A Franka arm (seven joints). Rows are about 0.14 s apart.
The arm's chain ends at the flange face. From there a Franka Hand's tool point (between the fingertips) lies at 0.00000 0.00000 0.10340 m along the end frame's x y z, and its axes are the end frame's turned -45 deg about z.
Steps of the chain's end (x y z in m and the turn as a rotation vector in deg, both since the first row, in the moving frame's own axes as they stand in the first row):
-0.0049, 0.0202, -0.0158, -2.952, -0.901, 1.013
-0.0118, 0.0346, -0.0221, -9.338, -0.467, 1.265
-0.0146, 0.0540, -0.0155, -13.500, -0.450, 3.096
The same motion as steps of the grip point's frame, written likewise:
-0.0227, 0.0134, -0.0159, -1.450, -2.724, 1.013
-0.0454, 0.0273, -0.0235, -6.273, -6.933, 1.265
-0.0666, 0.0439, -0.0184, -9.228, -9.864, 3.096

